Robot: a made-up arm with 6 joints.
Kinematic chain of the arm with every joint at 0, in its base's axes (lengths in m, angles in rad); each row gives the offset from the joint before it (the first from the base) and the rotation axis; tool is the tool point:
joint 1: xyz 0 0 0.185 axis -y
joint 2: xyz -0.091 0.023 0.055 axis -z
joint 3: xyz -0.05 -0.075 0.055 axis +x
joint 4: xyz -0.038 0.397 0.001 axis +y
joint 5: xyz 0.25 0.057 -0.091 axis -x
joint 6: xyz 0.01 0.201 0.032 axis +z
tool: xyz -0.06 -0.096 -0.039
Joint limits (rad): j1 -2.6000..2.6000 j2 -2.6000..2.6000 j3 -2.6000..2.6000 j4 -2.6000..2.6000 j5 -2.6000..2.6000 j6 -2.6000..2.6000
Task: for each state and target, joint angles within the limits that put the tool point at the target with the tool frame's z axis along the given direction. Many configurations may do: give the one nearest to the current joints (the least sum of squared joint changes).
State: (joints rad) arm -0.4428 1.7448 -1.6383 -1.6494 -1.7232 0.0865
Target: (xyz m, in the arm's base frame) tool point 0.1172 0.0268 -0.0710 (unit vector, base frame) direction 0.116 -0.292 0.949
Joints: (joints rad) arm -0.7370 1.9781 -0.9574 -1.8311 -2.0989 0.0208
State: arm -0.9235 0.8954 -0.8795 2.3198 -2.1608 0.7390
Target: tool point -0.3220 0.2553 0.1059 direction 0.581 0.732 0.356
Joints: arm -1.0896 1.6079 -0.8947 2.0376 -2.5272 0.4944
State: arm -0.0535 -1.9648 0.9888 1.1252 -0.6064 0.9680
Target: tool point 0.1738 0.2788 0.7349 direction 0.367 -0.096 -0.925
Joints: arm -0.9339 -1.1894 0.9791 0.4043 -0.8180 0.6221
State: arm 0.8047 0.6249 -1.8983 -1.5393 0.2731 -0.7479
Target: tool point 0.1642 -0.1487 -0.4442 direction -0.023 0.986 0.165
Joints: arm 1.0577 1.0715 -2.3211 -1.1474 -0.4951 -1.0844
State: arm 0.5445 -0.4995 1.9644 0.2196 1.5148 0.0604
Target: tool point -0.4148 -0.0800 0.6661 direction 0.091 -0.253 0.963
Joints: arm 0.9300 -1.1550 2.4157 0.4864 1.3499 0.0046
